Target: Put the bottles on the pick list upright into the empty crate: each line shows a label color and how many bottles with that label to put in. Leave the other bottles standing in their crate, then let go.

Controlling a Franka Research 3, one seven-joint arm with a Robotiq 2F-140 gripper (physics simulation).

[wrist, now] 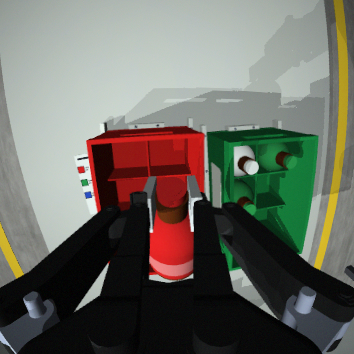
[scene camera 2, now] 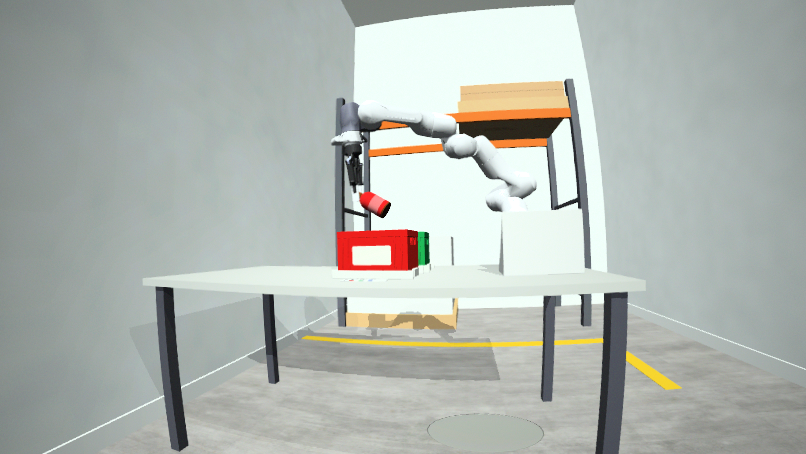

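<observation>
My gripper (scene camera 2: pixel 356 190) (wrist: pixel 171 188) is shut on the neck of a red bottle (scene camera 2: pixel 375 204) (wrist: pixel 171 250) with a pale red band. The bottle hangs strongly tilted above the red crate (scene camera 2: pixel 344 253) (wrist: pixel 196 136). The red crate's back compartments show no bottles; its front part is hidden by the bottle and fingers. The green crate (scene camera 2: pixel 424 248) (wrist: pixel 310 190) stands beside it and holds a white bottle (wrist: pixel 243 157) and two green bottles (wrist: pixel 272 156) (wrist: pixel 241 192). The pick list (wrist: pixel 84 182) lies left of the red crate in the wrist view, with red, green and blue marks; its numbers are unreadable.
Both crates stand on a pale table (scene camera 2: pixel 225 276) (wrist: pixel 75 75), with small white brackets around them. A white block (scene camera 2: pixel 541 242) stands at the arm's base on the right in the scene view. A shelf rack (scene camera 2: pixel 576 146) with cardboard boxes (scene camera 2: pixel 513 97) stands behind.
</observation>
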